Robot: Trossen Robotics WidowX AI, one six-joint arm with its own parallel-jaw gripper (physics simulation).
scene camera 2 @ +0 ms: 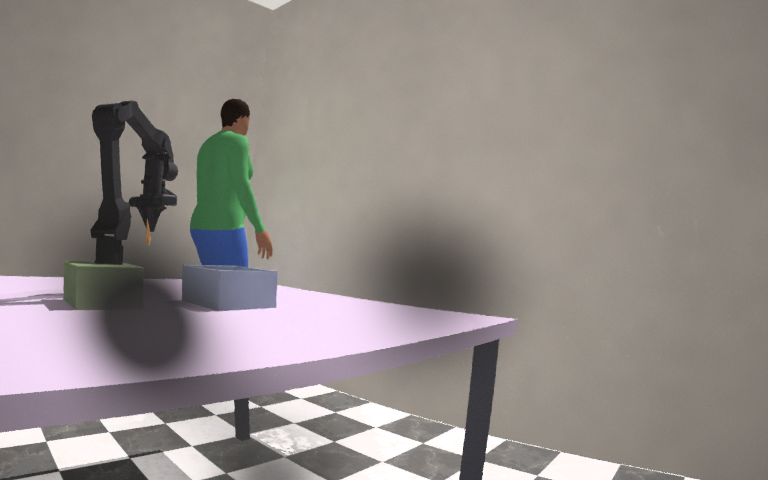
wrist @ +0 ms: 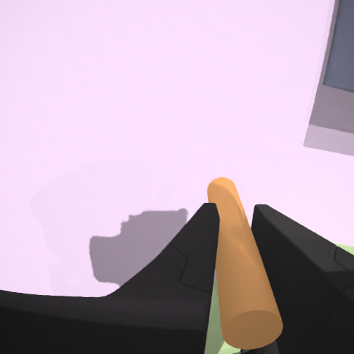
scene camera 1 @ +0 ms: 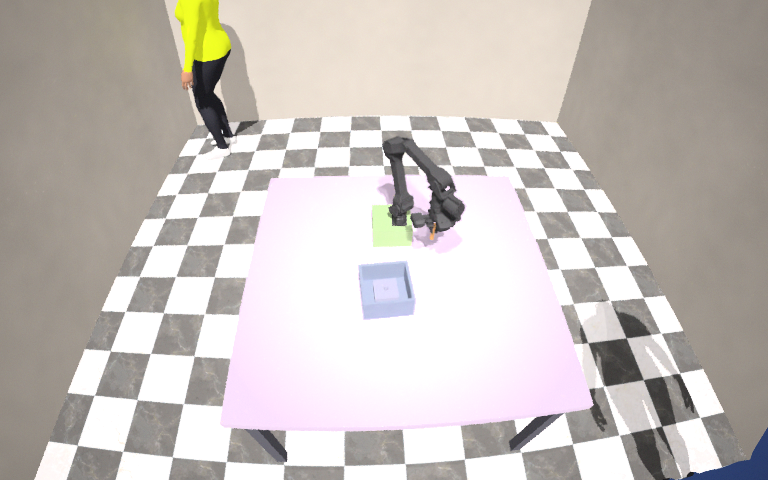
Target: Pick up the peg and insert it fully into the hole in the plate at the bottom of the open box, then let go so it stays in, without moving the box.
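Frame: origin at the arm's base, x ahead, y left, z up, level; millimetres.
Seen in the pictures: gripper, fingertip midpoint: (scene camera 2: 150, 231) (scene camera 1: 433, 233); arm's base at its link origin: (scene camera 2: 108, 263) (scene camera 1: 399, 220).
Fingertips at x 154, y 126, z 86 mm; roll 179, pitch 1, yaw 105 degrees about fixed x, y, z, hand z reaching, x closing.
Pixels of each thing's top centre, then the offset from my fingertips to it. Level surfaces: height alone.
- orange peg at its top centre: (scene camera 2: 149, 216) dy -2, dx -7, dz +43 mm
- open blue-grey box at its top centre: (scene camera 2: 228, 268) (scene camera 1: 386, 282) dy -181, dx +177, dz -85 mm
- pale plate at its top centre: (scene camera 1: 385, 287) dy -181, dx +177, dz -122 mm
- pink table at its surface level: dz -183 mm
The orange peg (scene camera 1: 432, 232) (scene camera 2: 148, 236) (wrist: 245, 270) is a slim cylinder, roughly upright and slightly tilted. My gripper (scene camera 1: 433, 226) (scene camera 2: 150, 224) (wrist: 233, 215) is shut on the peg, with a finger on each side of it. The peg's lower end hangs above the table in scene camera 2. The open blue-grey box (scene camera 1: 388, 309) (scene camera 2: 248, 291) (wrist: 344, 45) stands on the table, apart from the gripper; a corner of it shows at the wrist view's upper right. The pale plate (scene camera 1: 393, 294) with a small central hole lies at the box's bottom in scene camera 1.
A green block (scene camera 1: 385, 236) (scene camera 2: 101, 285) (wrist: 346, 247) stands beside the arm's base on the pink table (scene camera 1: 317, 367) (scene camera 2: 339, 331). One person (scene camera 1: 206, 33) stands at the back left; another person (scene camera 2: 220, 181) appears behind the table. Dark blurs cover parts of scene camera 2.
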